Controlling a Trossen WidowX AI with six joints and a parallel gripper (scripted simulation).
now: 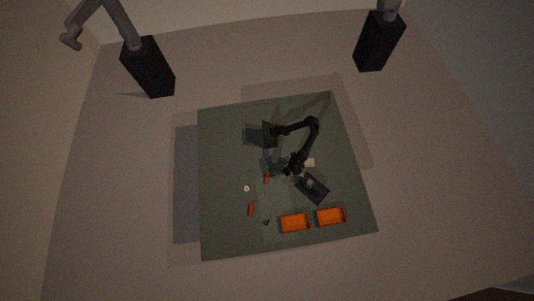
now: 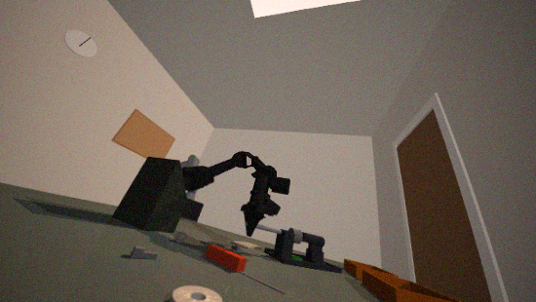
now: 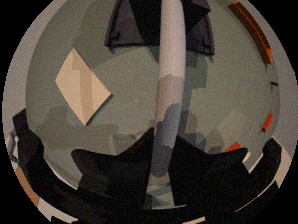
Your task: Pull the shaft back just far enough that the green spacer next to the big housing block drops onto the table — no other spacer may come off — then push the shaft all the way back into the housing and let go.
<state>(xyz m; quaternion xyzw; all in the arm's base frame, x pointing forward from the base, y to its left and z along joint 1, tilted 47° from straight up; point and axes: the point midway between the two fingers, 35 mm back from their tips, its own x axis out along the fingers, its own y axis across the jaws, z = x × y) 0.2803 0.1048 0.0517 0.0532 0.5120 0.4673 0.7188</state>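
Now: gripper tip 7 cm short of the grey shaft, 5 cm to the right of it and 4 cm below it. Also, from my gripper tip: white ring (37 cm to the right, 10 cm ahead, 4 cm below); then beige card (13 cm to the left, 5 cm behind, 4 cm below); then greenish spacer (15 cm ahead, 10 cm to the left, 3 cm below).
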